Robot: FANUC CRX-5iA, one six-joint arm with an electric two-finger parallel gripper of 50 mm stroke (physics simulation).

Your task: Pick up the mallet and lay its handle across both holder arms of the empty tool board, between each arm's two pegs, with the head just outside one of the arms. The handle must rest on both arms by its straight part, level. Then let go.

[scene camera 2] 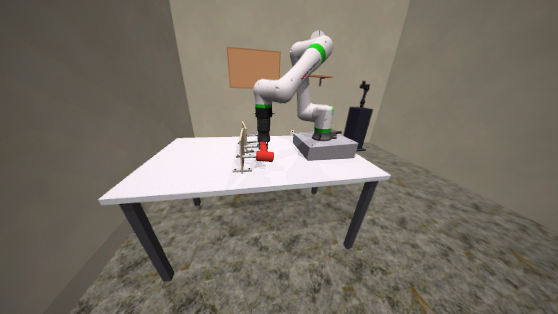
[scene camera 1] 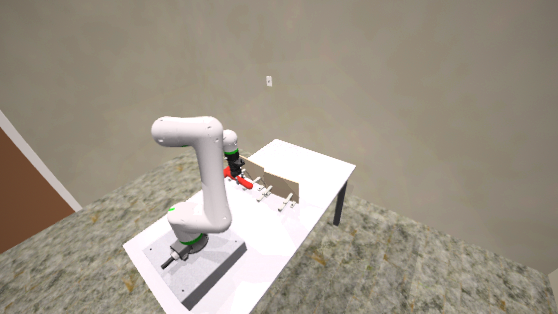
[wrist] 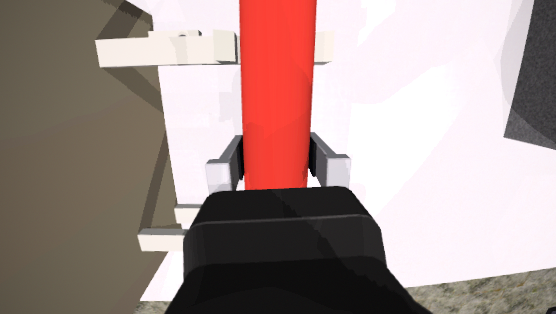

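Pixels of known places: gripper, fingertip midpoint: (scene camera 1: 240,182) (wrist: 275,147); arm's base, origin of the base link: (scene camera 2: 321,138) (scene camera 1: 194,241).
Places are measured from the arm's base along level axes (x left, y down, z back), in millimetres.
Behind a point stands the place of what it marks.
Observation:
The red mallet's handle (scene camera 1: 244,181) {x 52, y -26, z -476 mm} (scene camera 2: 263,146) {x 163, y -27, z -496 mm} (wrist: 277,90) {x 64, y -27, z -482 mm} runs along the front of the far-left tool board (scene camera 1: 252,167) {x 88, y -40, z -611 mm} in scene camera 1. Its head (scene camera 1: 228,173) {x 216, y -23, z -488 mm} (scene camera 2: 265,156) {x 283, y -16, z -508 mm} is beyond the gripper and hidden in the wrist view. My gripper (scene camera 1: 236,175) {x 106, y 13, z -487 mm} (scene camera 2: 263,143) {x 106, y 13, z -487 mm} (wrist: 275,147) {x 106, y 13, z -487 mm} points down, shut on the handle, one finger on each side. In the wrist view the handle passes over a holder arm (wrist: 125,52) {x 25, y 17, z -583 mm}, between its two pegs; I cannot tell whether it touches. The empty tool board (scene camera 1: 281,187) {x -179, y 8, z -579 mm} stands to the right, with two holder arms (scene camera 1: 265,193) {x -102, y 32, z -499 mm} (scene camera 1: 286,201) {x -260, y 32, z -507 mm}.
Both boards stand upright on the white table (scene camera 1: 310,165) {x -193, y 105, z -1005 mm} (scene camera 2: 165,170) {x 103, y 105, z -1062 mm}. The grey robot base block (scene camera 1: 200,272) {x -159, y 0, z 91 mm} (scene camera 2: 330,148) {x 168, y 18, z -26 mm} stands on the same table, on the side that the holder arms face. A dark pedestal (scene camera 2: 358,127) stands behind the table in scene camera 2.

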